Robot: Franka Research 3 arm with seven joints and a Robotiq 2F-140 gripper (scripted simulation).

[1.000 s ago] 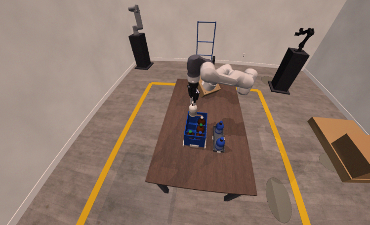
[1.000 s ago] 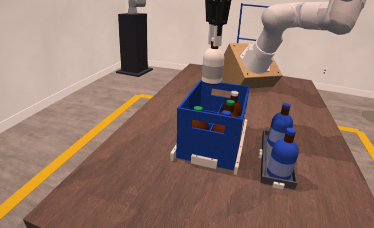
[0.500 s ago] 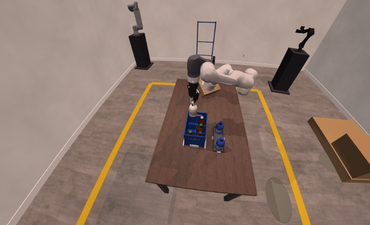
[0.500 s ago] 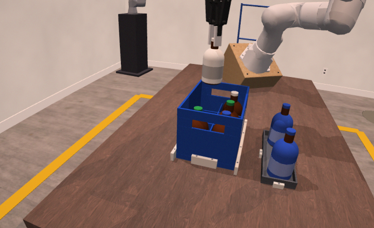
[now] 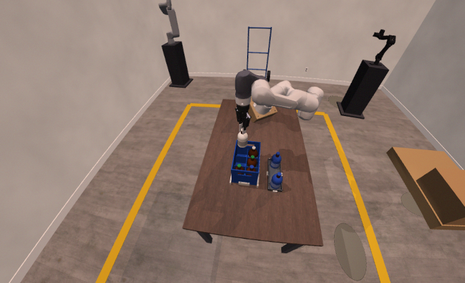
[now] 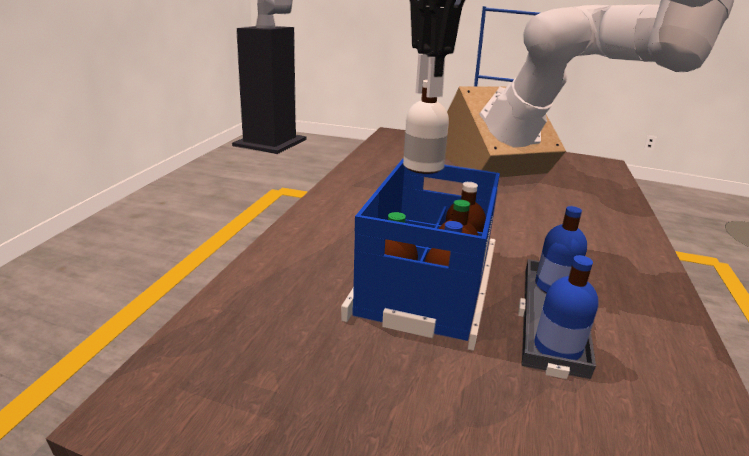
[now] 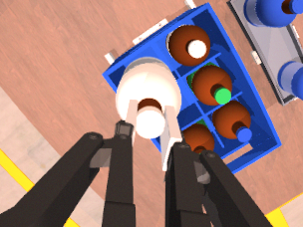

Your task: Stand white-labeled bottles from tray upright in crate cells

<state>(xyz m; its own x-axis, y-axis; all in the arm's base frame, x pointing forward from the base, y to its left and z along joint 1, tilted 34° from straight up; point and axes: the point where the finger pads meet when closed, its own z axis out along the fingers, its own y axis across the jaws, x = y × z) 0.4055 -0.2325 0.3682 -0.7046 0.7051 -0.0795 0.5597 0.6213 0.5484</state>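
The white-labeled bottle lies 90 mm below my hand. From my hand the other things lie so: blue-labeled bottle (290 mm to the left, 260 mm below, 180 mm ahead); then blue crate (260 mm below, 80 mm ahead, 50 mm to the left).
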